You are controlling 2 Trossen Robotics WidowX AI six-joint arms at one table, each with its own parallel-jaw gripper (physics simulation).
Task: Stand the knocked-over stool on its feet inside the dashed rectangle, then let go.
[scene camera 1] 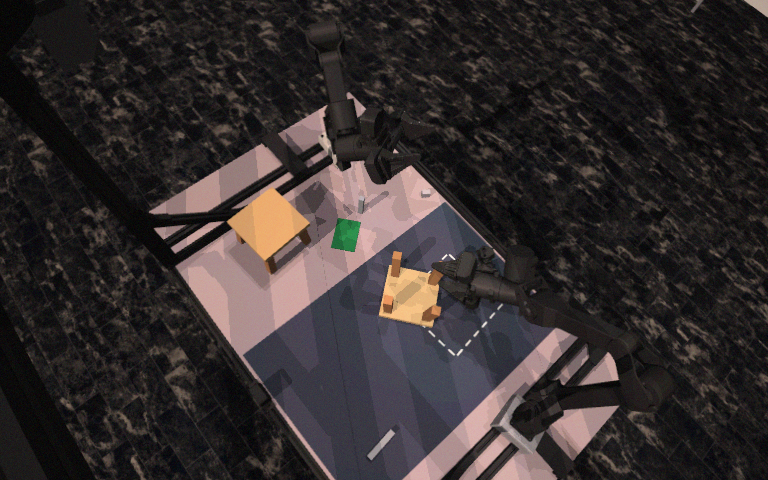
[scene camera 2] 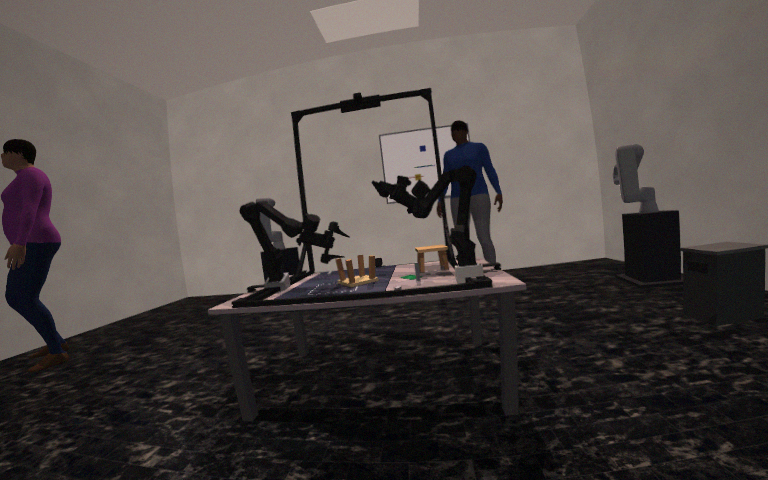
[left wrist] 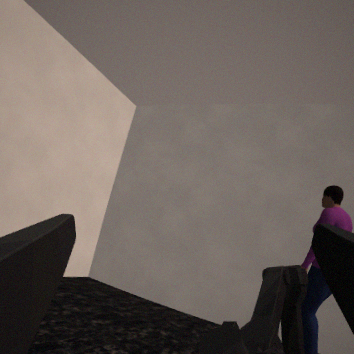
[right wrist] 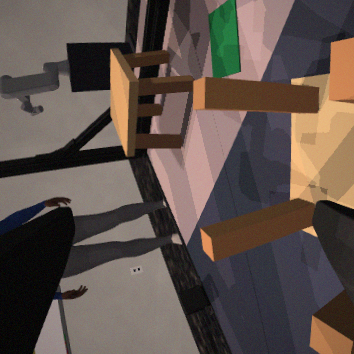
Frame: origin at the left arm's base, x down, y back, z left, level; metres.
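Seen in the pictures: left gripper, fingertip midpoint: (scene camera 1: 428, 141) (scene camera 2: 375, 181) (left wrist: 197, 231); right gripper, fingertip midpoint: (scene camera 1: 435, 274) (scene camera 2: 347, 247) (right wrist: 196, 215); left arm's base, origin of the base link: (scene camera 2: 467, 265); right arm's base, origin of the base link: (scene camera 1: 525, 422) (scene camera 2: 276, 278).
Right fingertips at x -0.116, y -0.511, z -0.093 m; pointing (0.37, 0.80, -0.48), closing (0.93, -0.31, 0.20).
Observation:
Pixels of each thing's middle, then the offset from my right fingertips to it. "spot": a spot on its surface instead.
- wooden stool, body centre: (right wrist: 321, 176) (scene camera 1: 412, 289) (scene camera 2: 356, 269) dx +0.111, dy +0.020, dz -0.031 m
- dashed rectangle, surface spot: (scene camera 1: 457, 354) spot: dx +0.170, dy -0.174, dz -0.028 m
- upright wooden table-like piece, body centre: (right wrist: 146, 99) (scene camera 1: 271, 231) (scene camera 2: 431, 258) dx +0.118, dy +0.367, dz -0.234 m
- green square, surface spot: (right wrist: 225, 40) (scene camera 1: 348, 235) spot: dx +0.172, dy +0.260, dz -0.060 m
- upright grey block, body centre: (scene camera 1: 361, 205) dx +0.136, dy +0.303, dz +0.015 m
- small pale block, body centre: (scene camera 1: 425, 193) dx +0.164, dy +0.238, dz +0.204 m
- pale bar, body centre: (scene camera 1: 380, 444) dx +0.163, dy -0.225, dz -0.315 m
The wooden stool (scene camera 1: 410, 294) (scene camera 2: 357, 281) (right wrist: 325, 135) lies upside down on the dark mat, its seat flat and its four legs pointing up. In scene camera 1 it covers the left corner of the dashed rectangle (scene camera 1: 456, 354), and most of its seat is outside the outline. My right gripper (scene camera 1: 437, 271) (scene camera 2: 344, 247) (right wrist: 196, 215) is open and empty, close to the stool's leg tops, with one finger above the other in scene camera 2. My left gripper (scene camera 1: 425, 141) (scene camera 2: 376, 187) (left wrist: 197, 231) is open and empty, raised high and away from the stool.
An upright wooden table-like piece (scene camera 1: 269, 223) (scene camera 2: 431, 249) (right wrist: 122, 100) stands on the pink tabletop. Near it are a green square (scene camera 1: 346, 234) (right wrist: 225, 40), an upright grey block (scene camera 1: 361, 204) and a small pale block (scene camera 1: 425, 193). A pale bar (scene camera 1: 381, 444) lies on the mat.

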